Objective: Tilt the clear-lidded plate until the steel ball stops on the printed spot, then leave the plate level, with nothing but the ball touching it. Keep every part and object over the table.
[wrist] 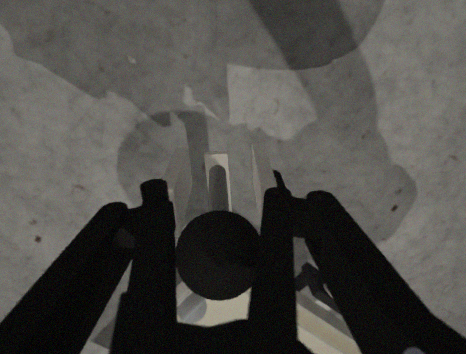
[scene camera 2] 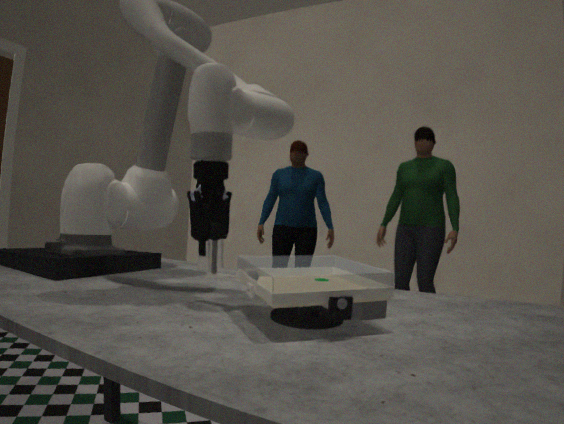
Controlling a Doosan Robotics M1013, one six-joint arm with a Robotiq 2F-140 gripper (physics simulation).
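My gripper [scene camera 2: 212, 246] [wrist: 221, 163] points straight down, shut on the black ball knob [wrist: 218, 255] at the top of the grey handle post [scene camera 2: 214, 259] [wrist: 218, 189]. In the scene view the fingers hide the knob. The clear-lidded plate [scene camera 2: 295, 296] has a cream floor and looks slightly lower on the handle side. Its clear lid [scene camera 2: 367, 272] is in place. The green printed spot [scene camera 2: 321, 280] shows on the floor. A grey-blue rounded shape [wrist: 194, 308], probably the steel ball, shows partly between the fingers in the wrist view. I cannot make out the ball in the scene view.
The plate stands over a round black base [scene camera 2: 300, 318] on the grey table [scene camera 2: 165, 340]. A black bracket [scene camera 2: 341, 308] and a grey block [scene camera 2: 371, 310] are at its near side. The robot's black mounting plinth [scene camera 2: 100, 264] is at the left. Two people stand behind the table.
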